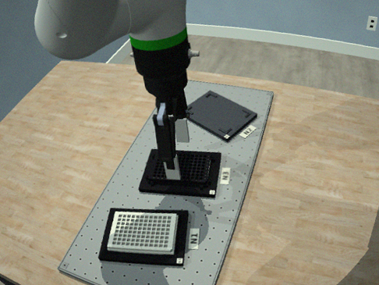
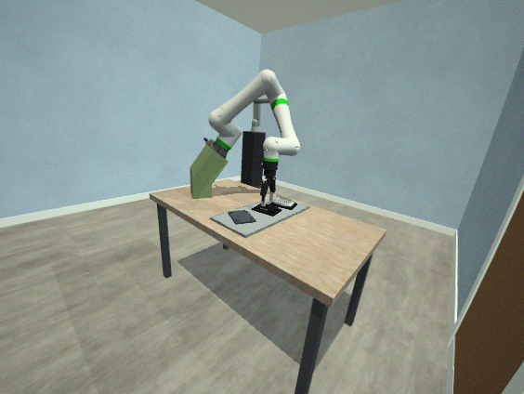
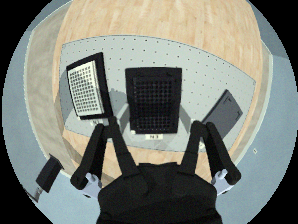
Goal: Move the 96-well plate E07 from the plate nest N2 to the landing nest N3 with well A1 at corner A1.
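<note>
Now: the black 96-well plate E07 50 mm below my hand. From my hand the other things lie so: label N3: 90 mm behind, 20 mm to the right, 70 mm below; black landing nest N3: 70 mm below; white plate E01: 10 mm ahead, 170 mm to the left, 50 mm below.
</note>
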